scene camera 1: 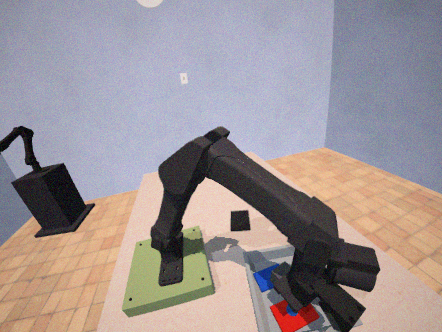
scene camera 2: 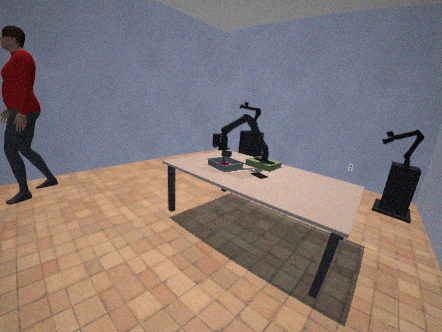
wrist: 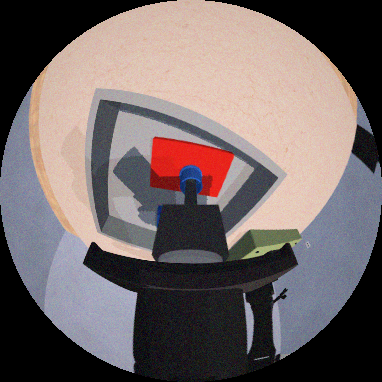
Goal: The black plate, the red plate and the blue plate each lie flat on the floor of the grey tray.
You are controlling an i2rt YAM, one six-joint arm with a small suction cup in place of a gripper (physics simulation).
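Places are measured from the arm's base along level axes (x left, y back, z up), in millimetres.
Pixels of known places: hand, its tool point: (scene camera 1: pixel 291 311) (scene camera 2: pixel 223 164) (wrist: pixel 190 171); arm's base, origin of its link: (scene camera 1: pixel 172 256) (scene camera 2: pixel 264 161).
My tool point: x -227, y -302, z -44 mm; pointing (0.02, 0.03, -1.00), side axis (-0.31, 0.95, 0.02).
Observation:
Ahead of a thing's pixels: the offset from my tool point to its middle.
The red plate {dx -5, dy -4, dz +5 mm} (scene camera 1: pixel 302 320) (wrist: pixel 185 153) lies flat on the floor of the grey tray {dx +47, dy -24, dz +22 mm} (scene camera 1: pixel 269 253) (scene camera 2: pixel 230 167) (wrist: pixel 98 160). My suction cup (scene camera 1: pixel 291 309) (wrist: pixel 190 174) rests on the near part of the red plate, and nothing hangs from it. The blue plate {dx +101, dy +14, dz +4 mm} (scene camera 1: pixel 264 278) lies flat on the tray floor beside the red one; in the wrist view only a sliver of it (wrist: pixel 158 215) shows behind the tool. The black plate {dx +375, dy +32, dz +1 mm} (scene camera 1: pixel 240 220) (scene camera 2: pixel 259 175) (wrist: pixel 366 147) lies flat on the table outside the tray.
The arm's green base plate (scene camera 1: pixel 144 283) (scene camera 2: pixel 266 163) (wrist: pixel 263 240) sits beside the tray. The black plate lies between the base and the far table edge. A dark stand (scene camera 1: pixel 66 201) is on the tiled floor at the left.

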